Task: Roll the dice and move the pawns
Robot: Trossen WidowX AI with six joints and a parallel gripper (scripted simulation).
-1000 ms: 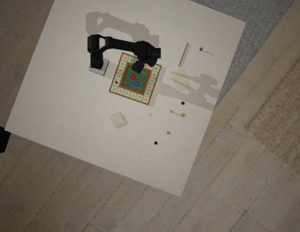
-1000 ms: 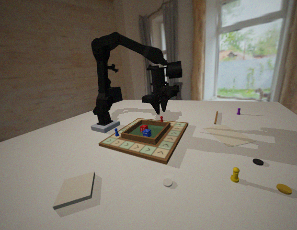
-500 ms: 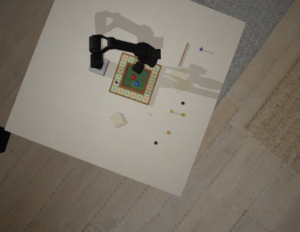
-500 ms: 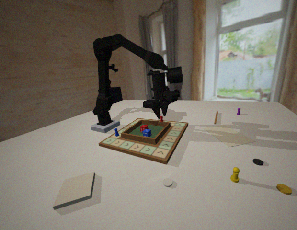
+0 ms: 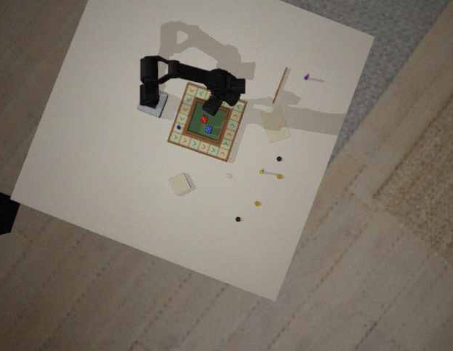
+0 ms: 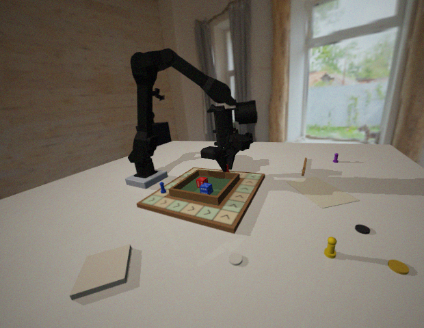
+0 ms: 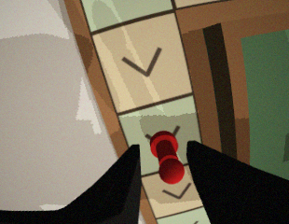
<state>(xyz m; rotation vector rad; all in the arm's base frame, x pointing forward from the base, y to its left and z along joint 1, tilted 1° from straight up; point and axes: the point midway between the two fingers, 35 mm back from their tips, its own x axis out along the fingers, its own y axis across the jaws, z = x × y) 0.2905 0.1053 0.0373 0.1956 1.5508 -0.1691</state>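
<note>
Right now my gripper tip is 13 cm past the blue pawn, 18 cm to the left of it and 1 cm below it. The rest, counted from my gripper tip: red pawn: 1 cm above; then cream card: 27 cm ahead, 2 cm to the right, 2 cm below; then green tray: 2 cm behind, 11 cm to the right, 2 cm below.
</note>
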